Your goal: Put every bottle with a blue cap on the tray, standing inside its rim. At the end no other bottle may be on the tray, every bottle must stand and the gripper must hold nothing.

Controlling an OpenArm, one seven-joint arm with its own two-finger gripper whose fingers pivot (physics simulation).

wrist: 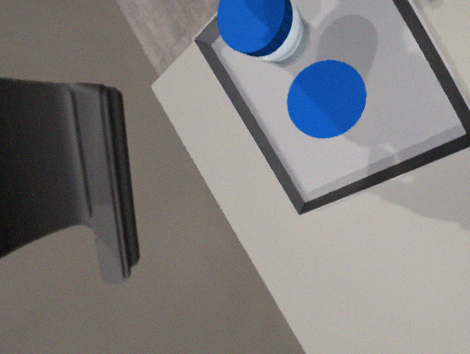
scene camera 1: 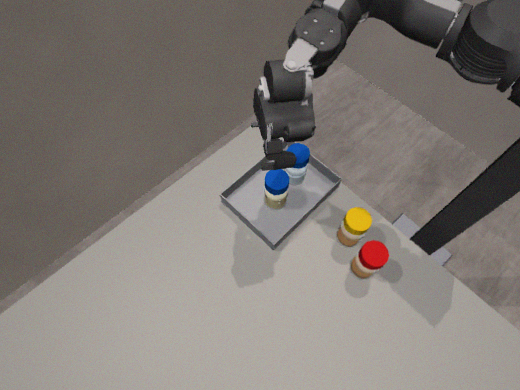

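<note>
A blue-capped bottle with pale yellow contents stands inside the rim of the grey tray. A second blue-capped bottle with a pale blue body stands inside the tray, near its back; a finger covers part of it in the scene view. A yellow-capped bottle and a red-capped bottle stand on the table, outside the tray. My gripper is open and empty, above the back part of the tray in the scene view. One finger shows at the left of the wrist view.
The pale table bears the tray and bottles. Its back left edge runs close by the tray. A dark post stands beyond the table's right edge. The arm reaches in from the upper right.
</note>
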